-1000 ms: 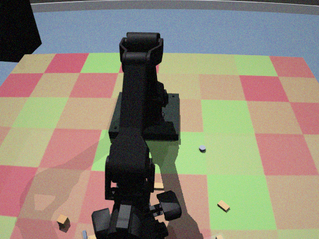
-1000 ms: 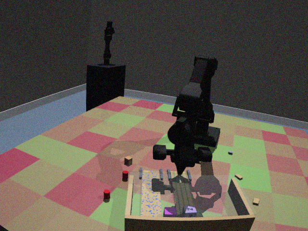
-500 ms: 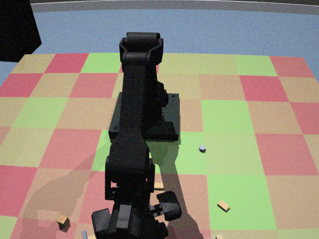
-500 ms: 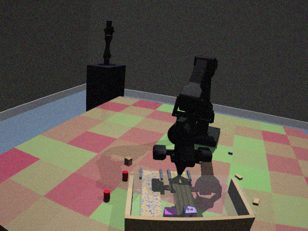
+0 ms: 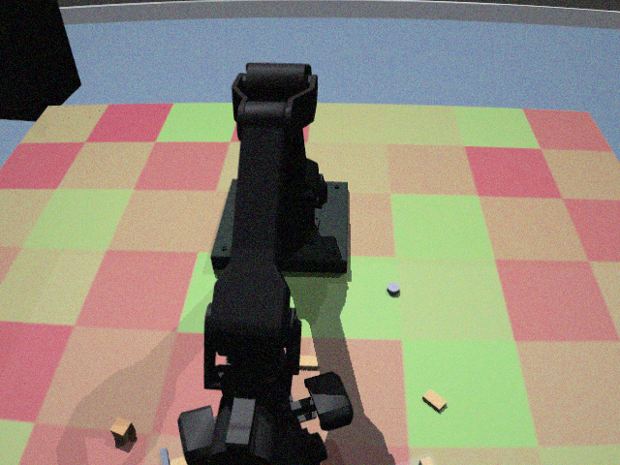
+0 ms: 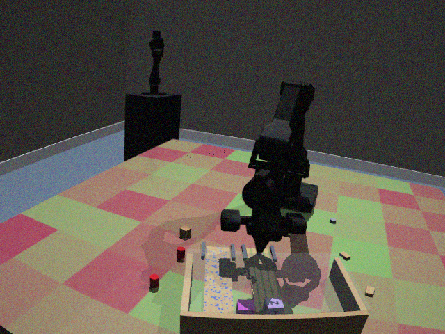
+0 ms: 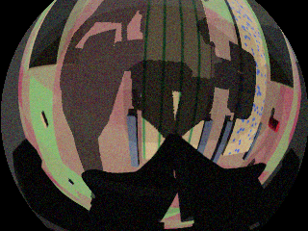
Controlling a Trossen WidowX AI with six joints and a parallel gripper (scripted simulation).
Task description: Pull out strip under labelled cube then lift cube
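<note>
My gripper tip is now 90 mm short of the striped strip and 50 mm to the right of it. Round my gripper tip: tan cube 10 mm ahead, 190 mm to the right.
</note>
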